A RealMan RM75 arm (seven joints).
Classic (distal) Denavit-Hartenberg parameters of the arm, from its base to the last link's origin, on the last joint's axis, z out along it. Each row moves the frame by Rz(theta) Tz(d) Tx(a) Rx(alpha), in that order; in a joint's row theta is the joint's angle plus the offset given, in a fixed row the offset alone. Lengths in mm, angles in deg.
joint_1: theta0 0  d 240.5  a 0  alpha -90
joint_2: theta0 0  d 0  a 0  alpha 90
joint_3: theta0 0  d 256  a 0  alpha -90
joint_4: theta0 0  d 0  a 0  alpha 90
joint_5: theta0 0  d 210  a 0  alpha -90
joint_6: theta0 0  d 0  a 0  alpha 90
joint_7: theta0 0  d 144  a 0  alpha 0
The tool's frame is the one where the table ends.
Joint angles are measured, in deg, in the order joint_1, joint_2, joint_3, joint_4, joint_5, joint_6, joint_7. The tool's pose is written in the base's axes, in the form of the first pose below.
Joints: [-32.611, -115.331, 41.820, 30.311, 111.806, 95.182, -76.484]
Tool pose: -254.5 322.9 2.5 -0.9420 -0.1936 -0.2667 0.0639
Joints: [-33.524, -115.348, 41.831, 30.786, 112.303, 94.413, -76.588]
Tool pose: -250.7 328.8 2.8 -0.9452 -0.1859 -0.2597 0.0676
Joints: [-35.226, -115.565, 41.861, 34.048, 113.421, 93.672, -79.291]
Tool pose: -239.2 342.3 8.8 -0.9507 -0.1751 -0.2449 0.0741
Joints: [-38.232, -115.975, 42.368, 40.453, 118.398, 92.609, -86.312]
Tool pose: -221.2 361.9 17.6 -0.9625 -0.1720 -0.1950 0.0776
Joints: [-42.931, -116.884, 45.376, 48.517, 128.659, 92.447, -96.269]
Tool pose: -195.6 380.3 20.3 -0.9790 -0.1672 -0.0926 0.0703
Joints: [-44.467, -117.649, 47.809, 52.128, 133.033, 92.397, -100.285]
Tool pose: -184.8 385.0 18.5 -0.9832 -0.1621 -0.0447 0.0714
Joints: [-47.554, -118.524, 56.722, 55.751, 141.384, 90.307, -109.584]
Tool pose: -167.9 392.5 4.5 -0.9820 -0.1597 0.0670 0.0758
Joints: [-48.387, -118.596, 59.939, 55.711, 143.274, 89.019, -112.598]
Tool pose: -164.8 394.5 -1.8 -0.9787 -0.1621 0.0974 0.0800
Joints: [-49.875, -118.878, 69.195, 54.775, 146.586, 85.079, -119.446]
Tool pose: -159.6 396.2 -22.0 -0.9691 -0.1584 0.1658 0.0909
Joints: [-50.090, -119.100, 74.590, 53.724, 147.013, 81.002, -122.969]
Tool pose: -158.7 397.5 -35.8 -0.9642 -0.1550 0.1872 0.1062
